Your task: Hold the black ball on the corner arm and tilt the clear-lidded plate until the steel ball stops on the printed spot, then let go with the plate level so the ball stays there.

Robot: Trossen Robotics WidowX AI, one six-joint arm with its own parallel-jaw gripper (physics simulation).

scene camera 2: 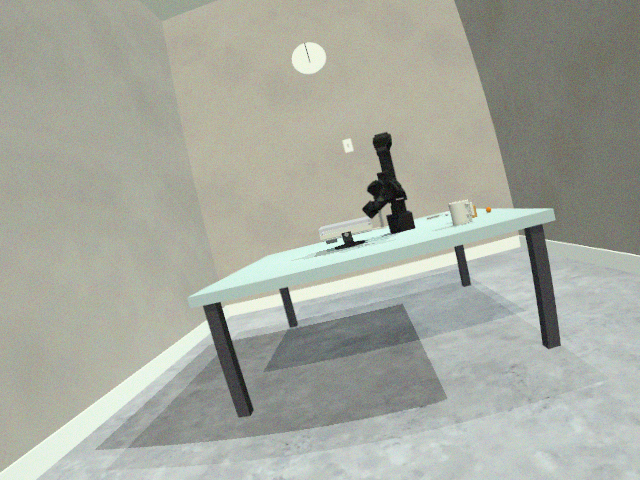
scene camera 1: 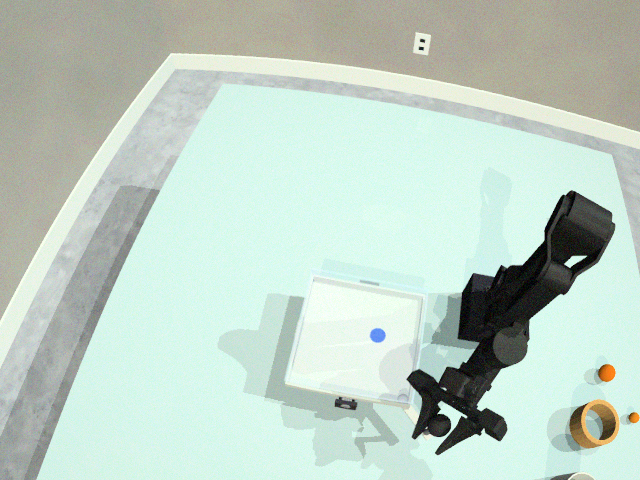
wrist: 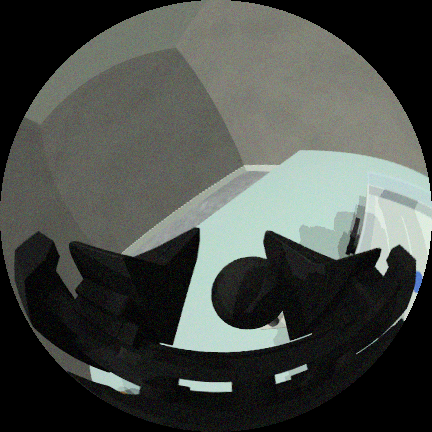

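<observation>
The clear-lidded plate (scene camera 1: 330, 315) (scene camera 2: 345, 227) is white and square and stands on a dark stand; its exact tilt is hard to tell. The printed blue spot (scene camera 1: 377, 335) (wrist: 418, 282) lies right of the plate's middle in scene camera 1. The steel ball (scene camera 1: 402, 397) shows faintly in the plate's near right corner, away from the spot. A pale corner arm (scene camera 1: 411, 414) runs from that corner towards the black ball (scene camera 1: 439, 425) (wrist: 242, 293). My gripper (scene camera 1: 426, 445) (wrist: 232, 235) is shut on the black ball, which sits against the right finger in the wrist view.
An orange ring-shaped cup (scene camera 1: 577, 429) and two orange balls (scene camera 1: 606, 372) (scene camera 1: 633, 417) are at the right. A white mug (scene camera 2: 459, 213) stands beside the cup. The arm's base (scene camera 1: 470, 310) (scene camera 2: 400, 222) stands close to the plate's right side. The plate's dark stand (scene camera 2: 347, 238) is under it.
</observation>
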